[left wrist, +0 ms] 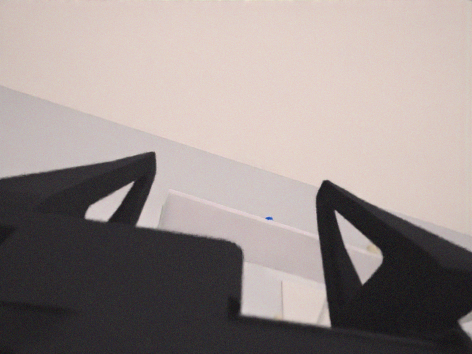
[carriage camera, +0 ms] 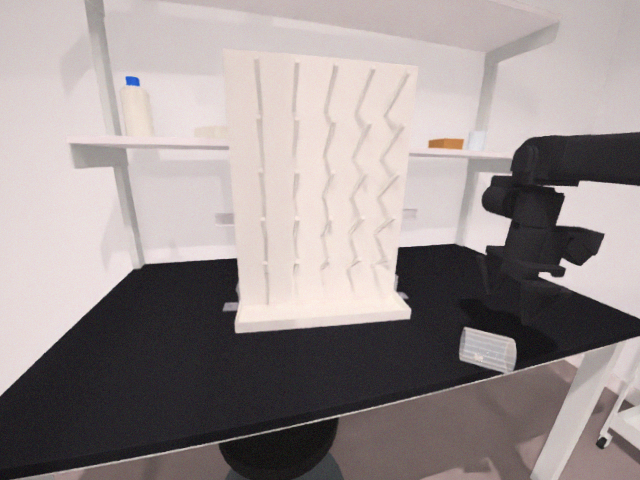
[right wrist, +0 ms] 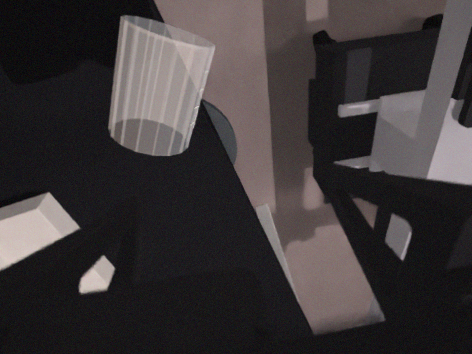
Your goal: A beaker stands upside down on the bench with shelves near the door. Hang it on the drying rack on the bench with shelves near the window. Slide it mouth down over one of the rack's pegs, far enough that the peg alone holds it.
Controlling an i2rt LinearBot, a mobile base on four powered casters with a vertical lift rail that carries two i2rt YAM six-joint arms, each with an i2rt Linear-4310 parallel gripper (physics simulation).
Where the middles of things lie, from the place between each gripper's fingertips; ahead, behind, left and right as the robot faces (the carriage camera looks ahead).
My right hand is 13 cm above the clear beaker (carriage camera: 492, 351), 5 cm short of it and 2 cm to the left of it.
Right now the clear beaker is 72 cm to the right of my left hand, 39 cm below it and 34 cm ahead of it.
